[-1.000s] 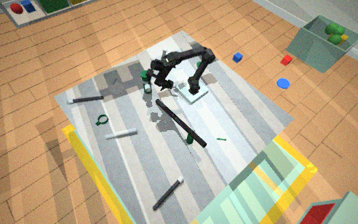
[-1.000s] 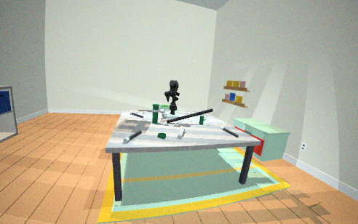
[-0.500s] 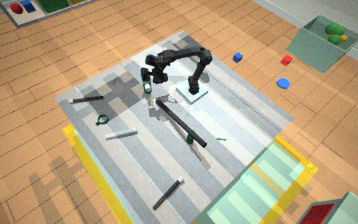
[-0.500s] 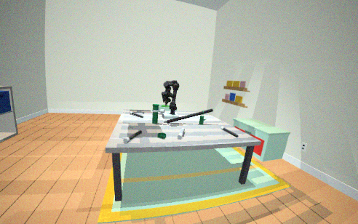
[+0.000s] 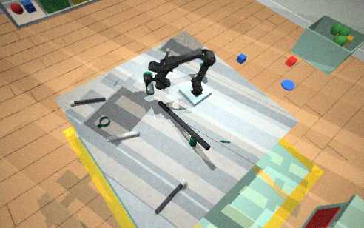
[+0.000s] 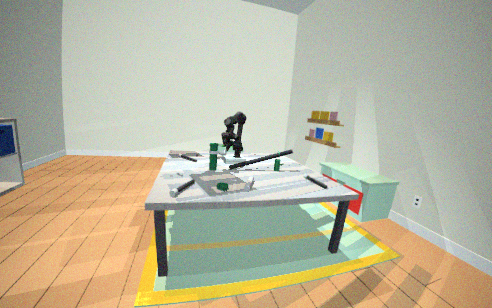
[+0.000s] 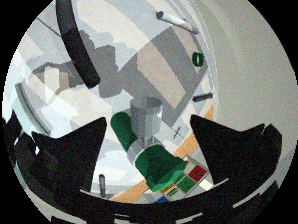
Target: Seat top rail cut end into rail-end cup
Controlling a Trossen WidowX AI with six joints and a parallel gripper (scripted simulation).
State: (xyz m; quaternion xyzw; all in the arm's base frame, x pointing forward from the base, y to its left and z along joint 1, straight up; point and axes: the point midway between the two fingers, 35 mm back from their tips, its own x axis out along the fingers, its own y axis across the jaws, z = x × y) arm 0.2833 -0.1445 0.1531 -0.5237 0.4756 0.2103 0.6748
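Right now the rail-end cup is 3 cm to the right of my gripper tip and 3 cm below it. Round my gripper tip: green loop cap (45 cm to the left, 7 cm below, 3 cm behind); then green bolt (58 cm to the left, 22 cm behind, 16 cm below); then white pipe (33 cm ahead, 15 cm below, 12 cm to the left).
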